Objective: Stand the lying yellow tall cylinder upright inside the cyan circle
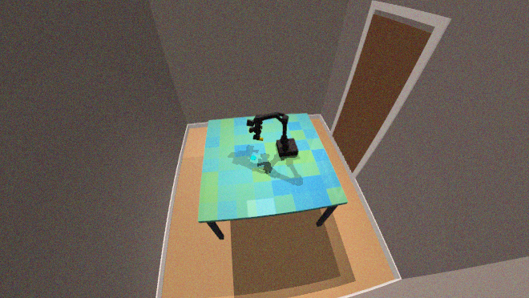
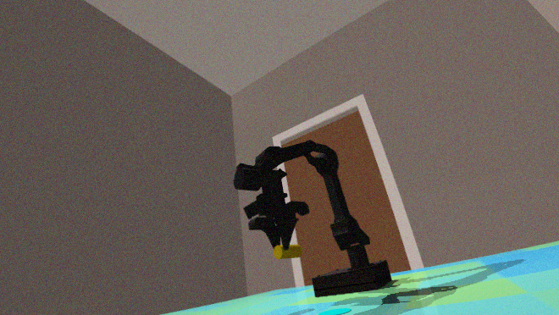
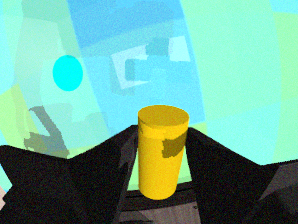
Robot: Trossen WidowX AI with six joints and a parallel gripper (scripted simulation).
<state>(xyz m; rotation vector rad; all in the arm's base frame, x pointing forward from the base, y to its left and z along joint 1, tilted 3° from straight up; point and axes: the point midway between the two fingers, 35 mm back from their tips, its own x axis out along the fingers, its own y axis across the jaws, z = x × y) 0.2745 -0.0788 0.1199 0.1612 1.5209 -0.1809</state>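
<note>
Now: the yellow tall cylinder 20 mm behind my gripper tip. The rest, counted from my gripper tip: cyan circle (50 mm ahead, 140 mm to the left, 130 mm below).
</note>
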